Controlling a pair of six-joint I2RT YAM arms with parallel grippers.
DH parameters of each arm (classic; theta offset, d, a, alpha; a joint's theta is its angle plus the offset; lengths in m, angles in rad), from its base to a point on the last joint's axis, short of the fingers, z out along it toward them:
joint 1: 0 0.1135 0.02 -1.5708
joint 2: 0 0 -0.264 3.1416
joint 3: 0.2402 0 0.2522 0
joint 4: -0.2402 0 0.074 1.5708
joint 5: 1.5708 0 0 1.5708
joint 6: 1.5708 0.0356 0 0
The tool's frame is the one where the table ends.
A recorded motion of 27 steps. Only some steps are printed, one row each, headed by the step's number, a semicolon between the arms.
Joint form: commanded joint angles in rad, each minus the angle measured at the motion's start. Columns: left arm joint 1, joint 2, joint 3, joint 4, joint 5, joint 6; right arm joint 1, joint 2, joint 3, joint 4, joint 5, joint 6.
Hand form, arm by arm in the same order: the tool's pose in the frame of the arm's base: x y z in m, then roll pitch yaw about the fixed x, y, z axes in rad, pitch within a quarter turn. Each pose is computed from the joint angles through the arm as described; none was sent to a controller.
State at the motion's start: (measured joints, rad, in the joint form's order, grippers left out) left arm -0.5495 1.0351 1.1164 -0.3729 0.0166 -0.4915; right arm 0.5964 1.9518 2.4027 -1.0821 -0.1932 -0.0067
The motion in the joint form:
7: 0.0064 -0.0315 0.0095 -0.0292 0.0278 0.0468; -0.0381 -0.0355 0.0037 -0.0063 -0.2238 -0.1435
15: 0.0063 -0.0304 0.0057 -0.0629 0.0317 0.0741; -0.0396 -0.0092 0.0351 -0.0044 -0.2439 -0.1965
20: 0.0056 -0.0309 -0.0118 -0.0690 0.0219 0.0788; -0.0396 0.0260 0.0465 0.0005 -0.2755 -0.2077
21: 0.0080 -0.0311 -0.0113 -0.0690 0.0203 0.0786; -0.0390 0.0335 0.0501 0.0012 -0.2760 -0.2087
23: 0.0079 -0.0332 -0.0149 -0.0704 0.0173 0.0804; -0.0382 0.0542 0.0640 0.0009 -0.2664 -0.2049
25: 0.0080 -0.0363 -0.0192 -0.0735 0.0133 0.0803; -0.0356 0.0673 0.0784 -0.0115 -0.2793 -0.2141
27: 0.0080 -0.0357 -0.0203 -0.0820 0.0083 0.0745; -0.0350 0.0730 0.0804 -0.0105 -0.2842 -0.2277
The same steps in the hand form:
7: 0.1869 -0.1147 0.3953 -2.1471 1.0399 -2.6709; 0.3192 0.2164 0.4701 2.9462 1.0181 -2.3196
15: 0.1863 -0.1145 0.3903 -2.2357 1.0394 -2.7592; 0.3241 0.2195 0.4694 3.0164 1.0368 -2.2174
20: 0.1869 -0.1146 0.3838 -2.2803 1.0313 -2.7905; 0.3329 0.2262 0.4600 2.9891 1.0272 -2.2090
21: 0.1871 -0.1141 0.3840 -2.2797 1.0320 -2.7860; 0.3347 0.2276 0.4582 2.9880 1.0245 -2.2085
23: 0.1868 -0.1138 0.3831 -2.2873 1.0324 -2.7904; 0.3396 0.2307 0.4540 2.9868 1.0152 -2.2185
25: 0.1863 -0.1133 0.3819 -2.2953 1.0306 -2.7934; 0.3405 0.2330 0.4519 2.9805 1.0091 -2.2060
27: 0.1863 -0.1131 0.3805 -2.3063 1.0212 -2.7961; 0.3417 0.2342 0.4503 2.9949 1.0098 -2.1821

